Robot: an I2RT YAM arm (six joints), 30 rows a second.
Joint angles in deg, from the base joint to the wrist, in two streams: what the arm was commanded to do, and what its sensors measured. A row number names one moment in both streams.
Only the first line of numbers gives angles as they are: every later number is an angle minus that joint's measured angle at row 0.
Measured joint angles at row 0:
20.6, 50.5, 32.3, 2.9, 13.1, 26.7
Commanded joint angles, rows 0 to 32:
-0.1, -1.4, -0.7, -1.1, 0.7, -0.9
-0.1, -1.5, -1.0, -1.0, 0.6, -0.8
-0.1, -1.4, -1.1, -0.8, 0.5, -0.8
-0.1, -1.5, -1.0, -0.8, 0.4, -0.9
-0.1, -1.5, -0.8, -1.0, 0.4, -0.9
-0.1, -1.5, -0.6, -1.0, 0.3, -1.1
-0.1, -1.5, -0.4, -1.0, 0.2, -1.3
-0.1, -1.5, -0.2, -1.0, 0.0, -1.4
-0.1, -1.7, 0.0, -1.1, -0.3, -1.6
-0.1, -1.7, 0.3, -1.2, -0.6, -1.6
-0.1, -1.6, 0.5, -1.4, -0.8, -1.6
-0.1, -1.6, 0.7, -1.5, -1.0, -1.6
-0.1, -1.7, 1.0, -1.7, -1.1, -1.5
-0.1, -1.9, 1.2, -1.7, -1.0, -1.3
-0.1, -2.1, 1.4, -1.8, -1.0, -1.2
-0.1, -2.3, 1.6, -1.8, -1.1, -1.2
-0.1, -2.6, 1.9, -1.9, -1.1, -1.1
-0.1, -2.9, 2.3, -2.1, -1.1, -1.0
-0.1, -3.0, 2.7, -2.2, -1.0, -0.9
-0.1, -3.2, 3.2, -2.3, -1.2, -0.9
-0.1, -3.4, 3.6, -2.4, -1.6, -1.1
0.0, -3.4, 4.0, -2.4, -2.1, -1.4
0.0, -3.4, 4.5, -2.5, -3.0, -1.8
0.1, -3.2, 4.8, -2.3, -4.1, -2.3
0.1, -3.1, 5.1, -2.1, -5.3, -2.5
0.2, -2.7, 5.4, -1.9, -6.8, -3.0
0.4, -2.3, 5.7, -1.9, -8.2, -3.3
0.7, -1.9, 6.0, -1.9, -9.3, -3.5
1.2, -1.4, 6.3, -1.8, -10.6, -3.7
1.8, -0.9, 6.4, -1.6, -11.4, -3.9
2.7, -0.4, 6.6, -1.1, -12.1, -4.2
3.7, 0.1, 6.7, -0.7, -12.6, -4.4
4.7, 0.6, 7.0, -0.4, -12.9, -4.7
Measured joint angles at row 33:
2.8, -0.2, 4.7, -1.5, -9.5, -3.1
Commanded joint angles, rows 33 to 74:
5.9, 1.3, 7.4, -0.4, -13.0, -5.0
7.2, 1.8, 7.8, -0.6, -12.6, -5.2
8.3, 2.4, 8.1, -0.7, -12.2, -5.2
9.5, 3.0, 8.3, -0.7, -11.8, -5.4
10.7, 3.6, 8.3, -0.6, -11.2, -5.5
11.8, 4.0, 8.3, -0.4, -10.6, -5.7
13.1, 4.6, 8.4, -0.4, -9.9, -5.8
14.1, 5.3, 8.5, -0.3, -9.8, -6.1
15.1, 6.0, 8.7, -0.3, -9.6, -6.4
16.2, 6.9, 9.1, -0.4, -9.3, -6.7
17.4, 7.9, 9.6, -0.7, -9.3, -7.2
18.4, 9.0, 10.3, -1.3, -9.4, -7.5
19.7, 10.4, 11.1, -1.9, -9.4, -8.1
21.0, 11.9, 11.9, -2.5, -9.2, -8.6
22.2, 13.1, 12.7, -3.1, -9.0, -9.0
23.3, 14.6, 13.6, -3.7, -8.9, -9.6
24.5, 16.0, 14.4, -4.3, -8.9, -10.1
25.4, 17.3, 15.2, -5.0, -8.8, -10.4
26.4, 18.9, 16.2, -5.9, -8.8, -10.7
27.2, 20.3, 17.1, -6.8, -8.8, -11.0
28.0, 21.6, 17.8, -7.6, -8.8, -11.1
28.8, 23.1, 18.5, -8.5, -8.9, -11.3
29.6, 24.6, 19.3, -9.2, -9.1, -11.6
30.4, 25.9, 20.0, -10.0, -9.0, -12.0
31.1, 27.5, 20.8, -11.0, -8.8, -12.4
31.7, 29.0, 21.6, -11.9, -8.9, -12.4
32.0, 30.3, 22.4, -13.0, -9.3, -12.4
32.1, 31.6, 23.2, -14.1, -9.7, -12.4
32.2, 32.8, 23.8, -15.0, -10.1, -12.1
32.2, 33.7, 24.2, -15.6, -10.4, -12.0
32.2, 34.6, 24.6, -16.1, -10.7, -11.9
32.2, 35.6, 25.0, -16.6, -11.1, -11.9
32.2, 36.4, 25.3, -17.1, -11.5, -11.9
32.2, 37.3, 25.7, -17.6, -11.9, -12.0
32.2, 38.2, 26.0, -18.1, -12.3, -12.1
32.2, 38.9, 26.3, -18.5, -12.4, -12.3
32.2, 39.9, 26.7, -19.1, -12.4, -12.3
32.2, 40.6, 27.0, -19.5, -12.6, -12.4
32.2, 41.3, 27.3, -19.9, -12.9, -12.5
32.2, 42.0, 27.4, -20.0, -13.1, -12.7
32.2, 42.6, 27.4, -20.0, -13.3, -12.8
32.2, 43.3, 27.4, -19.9, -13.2, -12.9
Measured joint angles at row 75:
32.2, 42.8, 25.5, -17.1, -12.4, -11.9
